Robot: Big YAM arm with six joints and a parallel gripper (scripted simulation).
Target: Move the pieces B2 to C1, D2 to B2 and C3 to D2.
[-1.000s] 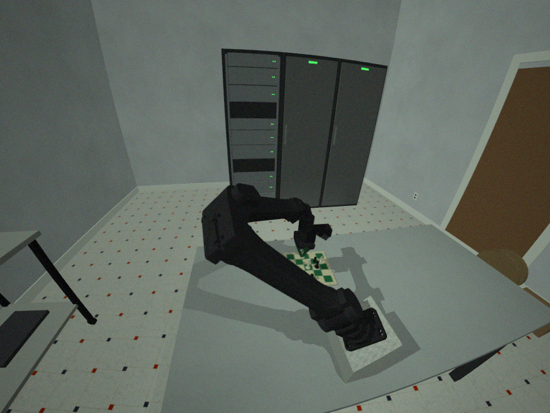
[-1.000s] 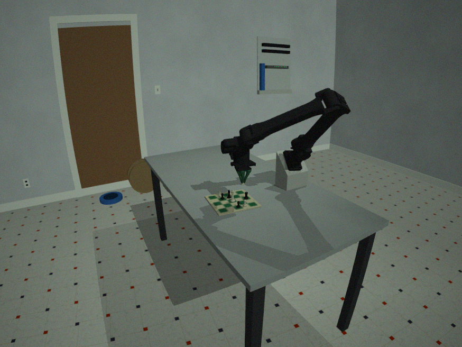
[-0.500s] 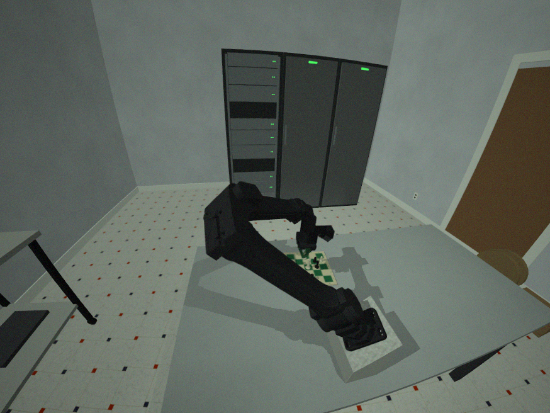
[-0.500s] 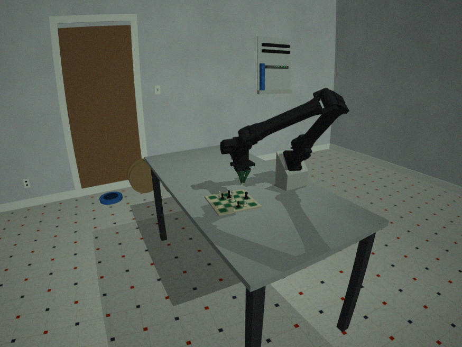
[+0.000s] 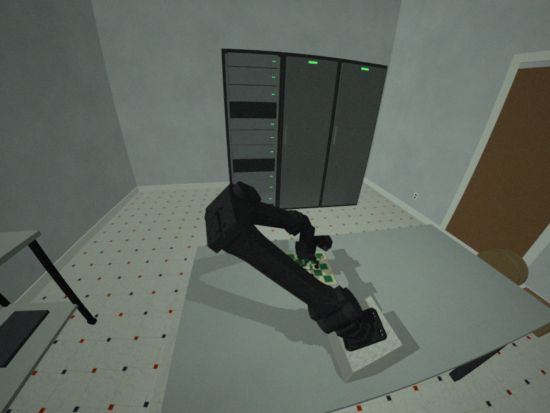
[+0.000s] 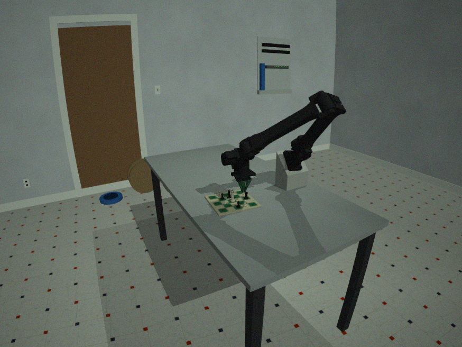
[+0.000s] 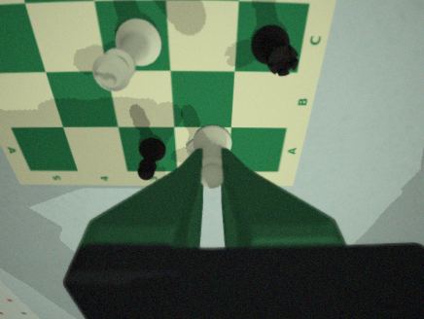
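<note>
My gripper is now 40 mm to the left of the tall white piece, 40 mm short of it and 30 mm above it. Round my hand: chessboard: 70 mm below, 40 mm to the right, 40 mm ahead.
</note>
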